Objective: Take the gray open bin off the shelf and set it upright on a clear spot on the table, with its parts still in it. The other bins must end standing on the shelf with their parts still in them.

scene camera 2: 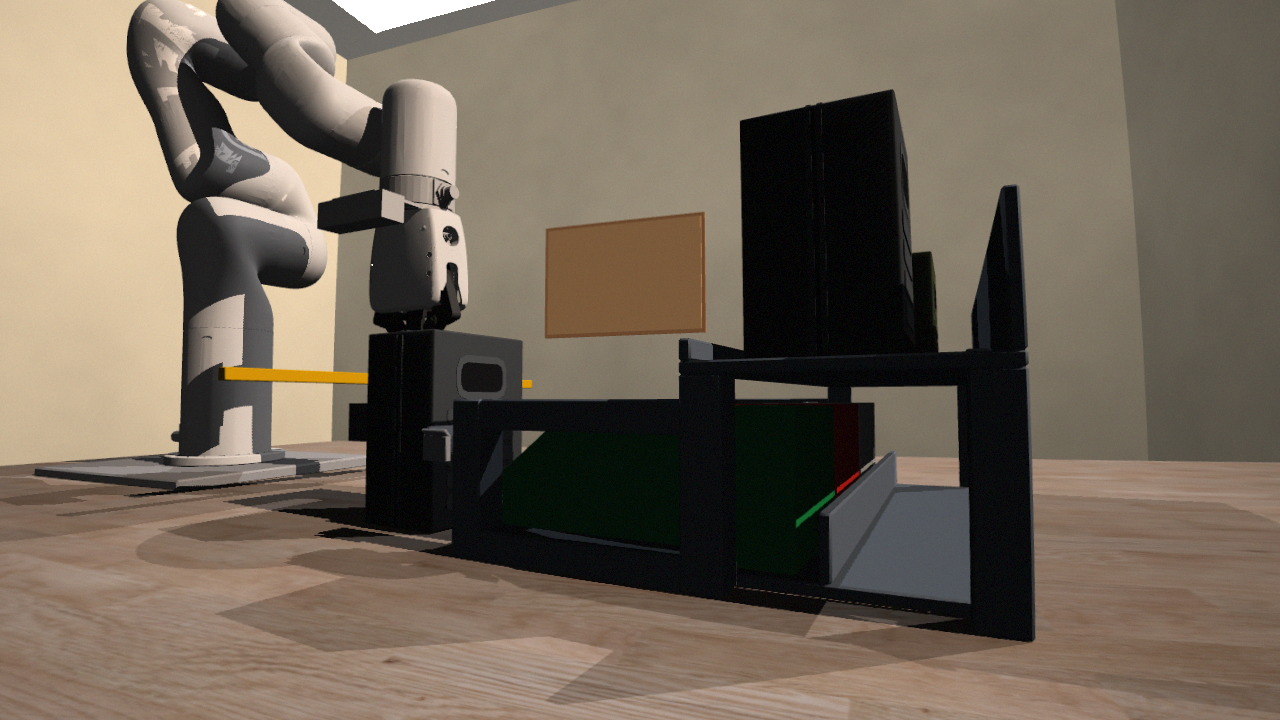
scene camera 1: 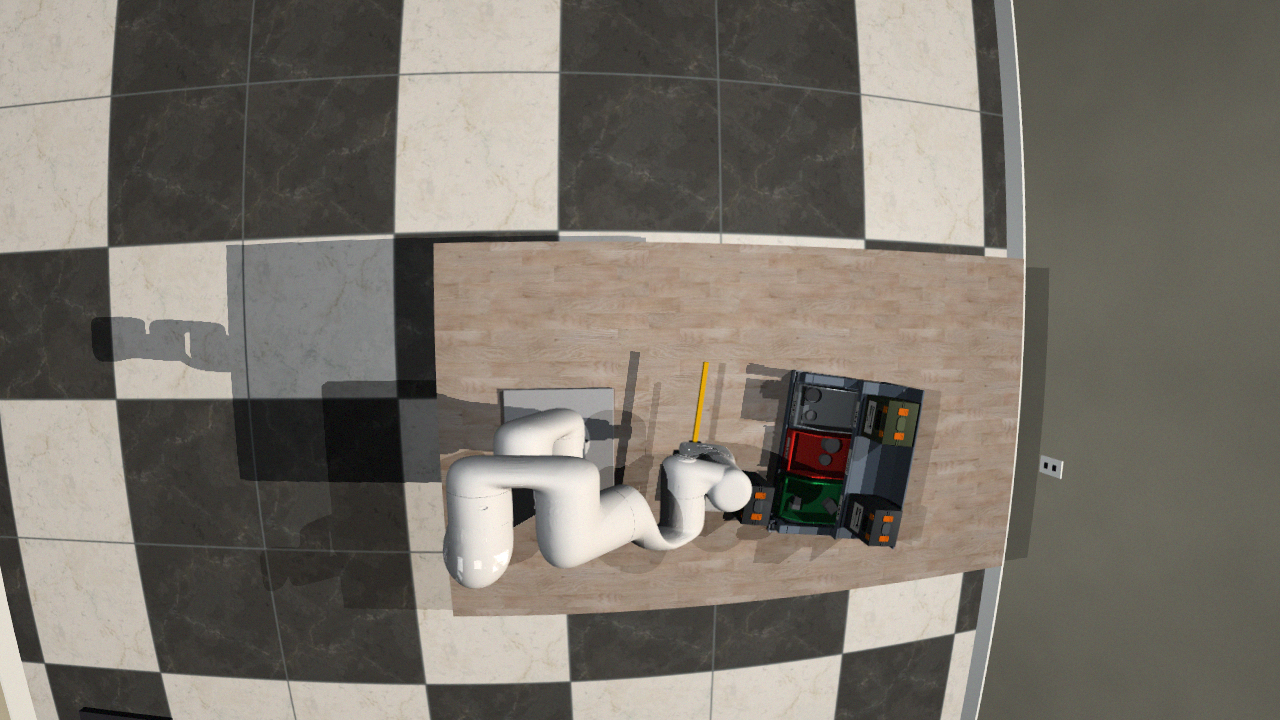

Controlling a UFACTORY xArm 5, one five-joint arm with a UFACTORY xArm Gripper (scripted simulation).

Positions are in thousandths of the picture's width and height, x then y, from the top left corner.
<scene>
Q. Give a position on a yellow bar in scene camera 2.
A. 176, 519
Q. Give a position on a dark box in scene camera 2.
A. At 323, 523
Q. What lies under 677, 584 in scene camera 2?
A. A gray open bin.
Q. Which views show the dark shelf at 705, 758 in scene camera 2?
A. Scene camera 2 and scene camera 1: all of them.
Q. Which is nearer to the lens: the gray open bin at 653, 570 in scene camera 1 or the dark box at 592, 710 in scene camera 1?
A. The dark box.
</scene>
